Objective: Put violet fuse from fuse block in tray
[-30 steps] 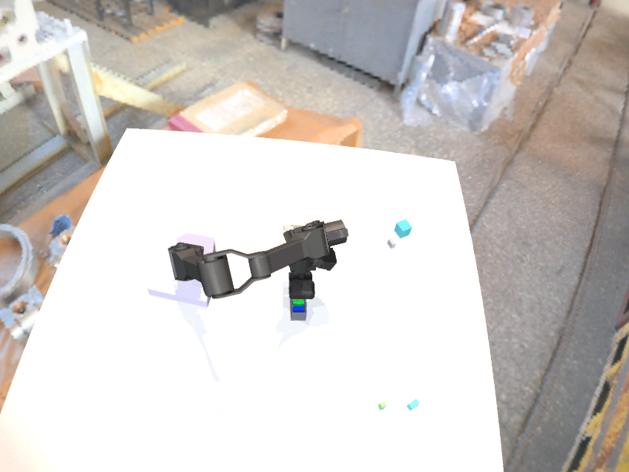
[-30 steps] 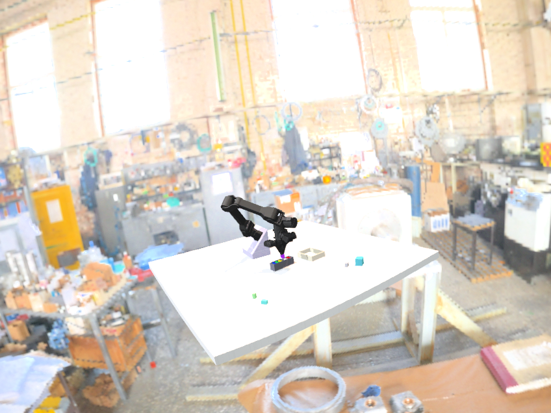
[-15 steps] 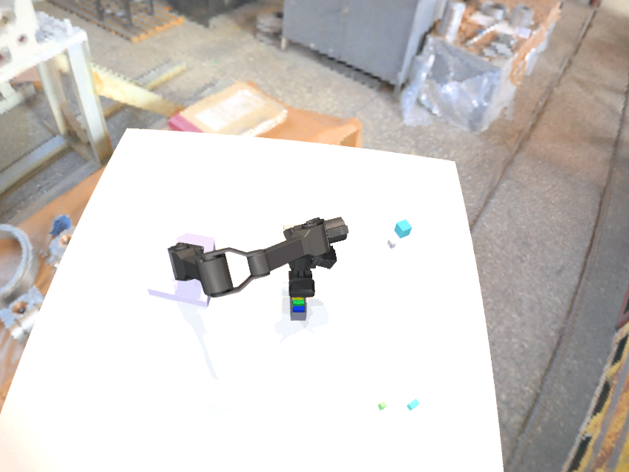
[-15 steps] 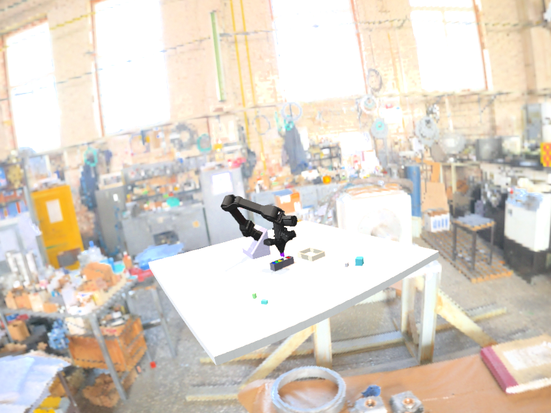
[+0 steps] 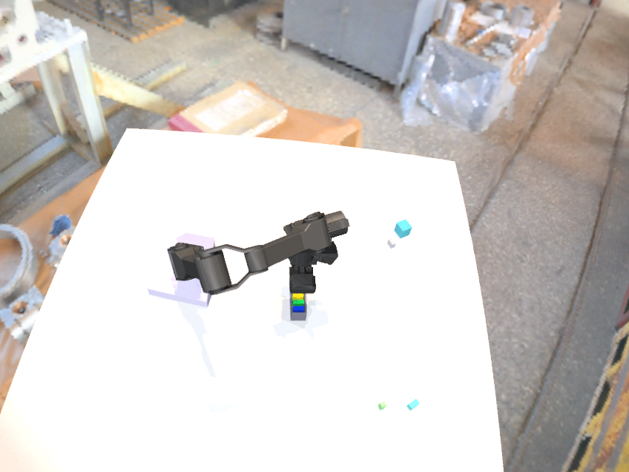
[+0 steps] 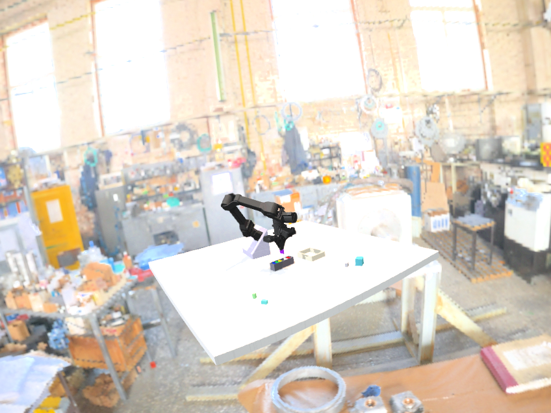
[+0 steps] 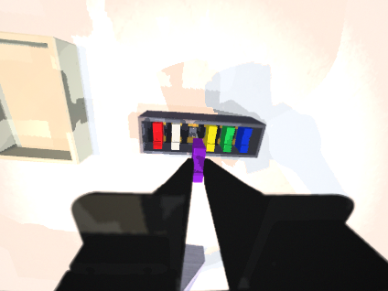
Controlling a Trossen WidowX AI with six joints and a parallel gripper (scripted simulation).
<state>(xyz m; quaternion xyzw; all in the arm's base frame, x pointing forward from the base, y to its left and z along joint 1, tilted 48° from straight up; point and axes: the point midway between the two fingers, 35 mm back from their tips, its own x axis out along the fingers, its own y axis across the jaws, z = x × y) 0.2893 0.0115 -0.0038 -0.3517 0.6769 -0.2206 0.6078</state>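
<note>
The cream tray is 1 cm behind my gripper tip, 19 cm to the left of it and 9 cm below it. Round my gripper tip: small cyan cube: 34 cm ahead, 27 cm to the right, 8 cm below; small green cube: 26 cm ahead, 28 cm to the right, 8 cm below; violet fuse: 1 cm below.
</note>
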